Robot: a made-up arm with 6 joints.
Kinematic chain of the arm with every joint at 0, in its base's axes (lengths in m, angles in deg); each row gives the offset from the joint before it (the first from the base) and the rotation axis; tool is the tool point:
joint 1: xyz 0 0 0.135 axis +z
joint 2: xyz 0 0 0 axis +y
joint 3: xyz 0 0 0.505 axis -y
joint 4: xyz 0 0 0 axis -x
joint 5: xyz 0.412 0 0 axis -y
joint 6: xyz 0 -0.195 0 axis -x
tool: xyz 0 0 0
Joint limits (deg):
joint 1: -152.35..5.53
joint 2: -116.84..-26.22
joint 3: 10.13..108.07
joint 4: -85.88..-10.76
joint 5: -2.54..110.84
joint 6: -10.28..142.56
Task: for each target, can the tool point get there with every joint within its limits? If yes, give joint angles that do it. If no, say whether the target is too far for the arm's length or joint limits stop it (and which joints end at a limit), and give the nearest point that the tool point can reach.
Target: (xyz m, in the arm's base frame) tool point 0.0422 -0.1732 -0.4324
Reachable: no: joint limits stop it (at a limit: joint 1, joint 2, joint 3, joint 4) | nearest point -0.7460 -0.2647 -0.3581 | short by 0.797 m
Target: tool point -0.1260 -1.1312 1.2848
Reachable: no: too far | nearest point -0.2103 -0.2128 1.0016 | short by 0.965 m
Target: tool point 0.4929 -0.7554 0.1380
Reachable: no: joint limits stop it (at a limit: joint 2, joint 3, joint 4) | nearest point 0.1226 -0.1880 0.6756 | short by 0.865 m
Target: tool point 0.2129 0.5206 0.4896
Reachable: yes | joints -116.28 -100.82 22.28 -78.29 30.09 35.76
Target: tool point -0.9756 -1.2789 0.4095
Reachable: no: too far | nearest point -0.8684 -0.2765 0.3585 | short by 1.009 m
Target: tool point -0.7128 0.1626 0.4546
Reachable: yes | joints -21.46 -97.19 44.29 -55.85 21.54 83.45
